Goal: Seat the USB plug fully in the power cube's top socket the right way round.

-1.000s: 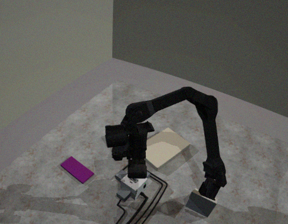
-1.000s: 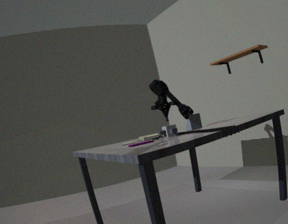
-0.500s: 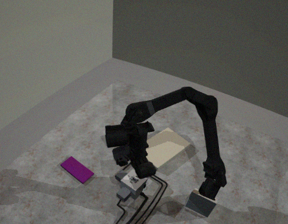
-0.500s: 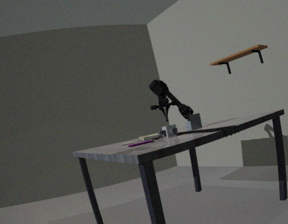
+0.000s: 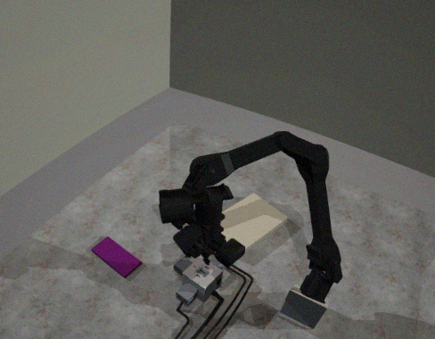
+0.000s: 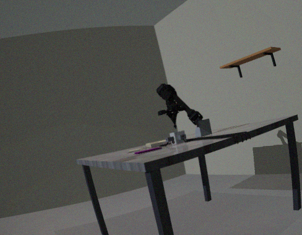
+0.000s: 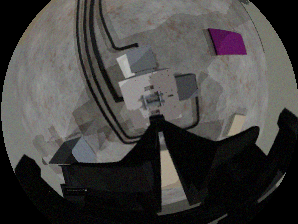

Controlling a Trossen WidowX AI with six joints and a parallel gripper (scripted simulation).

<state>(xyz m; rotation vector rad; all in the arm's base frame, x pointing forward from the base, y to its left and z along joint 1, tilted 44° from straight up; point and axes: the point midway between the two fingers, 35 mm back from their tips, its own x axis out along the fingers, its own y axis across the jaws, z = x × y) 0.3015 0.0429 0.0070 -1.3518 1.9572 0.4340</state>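
My gripper tip is 2 cm above the black USB plug. From my gripper tip the other things lie so: cream slab 3 cm behind, 27 cm to the right, 12 cm below; purple flat card 27 cm ahead, 3 cm to the left, 13 cm below; cream tile 21 cm ahead, 23 cm to the right, 13 cm below.
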